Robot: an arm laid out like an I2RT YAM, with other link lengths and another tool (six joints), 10 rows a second.
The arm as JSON. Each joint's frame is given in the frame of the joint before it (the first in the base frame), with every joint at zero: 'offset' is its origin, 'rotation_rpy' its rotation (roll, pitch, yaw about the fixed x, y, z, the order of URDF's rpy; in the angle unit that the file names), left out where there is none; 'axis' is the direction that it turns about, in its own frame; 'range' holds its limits. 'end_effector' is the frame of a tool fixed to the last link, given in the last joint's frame.
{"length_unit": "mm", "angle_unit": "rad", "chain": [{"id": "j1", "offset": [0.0, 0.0, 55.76], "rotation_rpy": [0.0, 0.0, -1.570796], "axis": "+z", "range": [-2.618, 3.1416]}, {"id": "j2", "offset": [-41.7, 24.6, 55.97], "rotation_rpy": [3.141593, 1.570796, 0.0], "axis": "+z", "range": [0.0, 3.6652]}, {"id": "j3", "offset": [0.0, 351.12, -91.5], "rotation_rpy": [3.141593, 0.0, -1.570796], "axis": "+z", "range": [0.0, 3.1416]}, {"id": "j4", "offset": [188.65, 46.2, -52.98], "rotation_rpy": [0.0, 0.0, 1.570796], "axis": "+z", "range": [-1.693, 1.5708]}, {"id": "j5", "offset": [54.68, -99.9, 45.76], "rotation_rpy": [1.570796, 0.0, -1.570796], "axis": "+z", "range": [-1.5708, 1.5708]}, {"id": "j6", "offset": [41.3, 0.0, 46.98], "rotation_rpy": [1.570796, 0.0, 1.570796], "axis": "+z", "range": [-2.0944, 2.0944]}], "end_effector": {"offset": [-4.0, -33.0, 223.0], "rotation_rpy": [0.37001, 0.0, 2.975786]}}
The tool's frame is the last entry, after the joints.
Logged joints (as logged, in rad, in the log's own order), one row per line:
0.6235, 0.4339, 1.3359, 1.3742, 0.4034, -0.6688
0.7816, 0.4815, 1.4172, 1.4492, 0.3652, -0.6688
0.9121, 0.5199, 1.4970, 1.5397, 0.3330, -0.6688
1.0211, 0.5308, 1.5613, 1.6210, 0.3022, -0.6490
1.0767, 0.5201, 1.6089, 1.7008, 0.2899, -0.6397
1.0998, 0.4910, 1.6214, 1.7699, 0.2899, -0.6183
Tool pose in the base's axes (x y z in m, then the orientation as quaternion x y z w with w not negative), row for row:
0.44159, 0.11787, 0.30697, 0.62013, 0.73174, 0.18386, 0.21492
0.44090, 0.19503, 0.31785, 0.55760, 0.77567, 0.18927, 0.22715
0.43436, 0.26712, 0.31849, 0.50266, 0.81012, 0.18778, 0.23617
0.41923, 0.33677, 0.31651, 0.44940, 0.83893, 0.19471, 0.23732
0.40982, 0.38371, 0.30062, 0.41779, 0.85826, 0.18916, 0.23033
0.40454, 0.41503, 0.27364, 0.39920, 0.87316, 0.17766, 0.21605
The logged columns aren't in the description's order. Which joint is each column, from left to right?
Columns, left to right: j1, j5, j3, j2, j6, j4.
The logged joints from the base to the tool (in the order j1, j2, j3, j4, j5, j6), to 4 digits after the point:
0.6235, 1.3742, 1.3359, -0.6688, 0.4339, 0.4034
0.7816, 1.4492, 1.4172, -0.6688, 0.4815, 0.3652
0.9121, 1.5397, 1.4970, -0.6688, 0.5199, 0.3330
1.0211, 1.6210, 1.5613, -0.6490, 0.5308, 0.3022
1.0767, 1.7008, 1.6089, -0.6397, 0.5201, 0.2899
1.0998, 1.7699, 1.6214, -0.6183, 0.4910, 0.2899

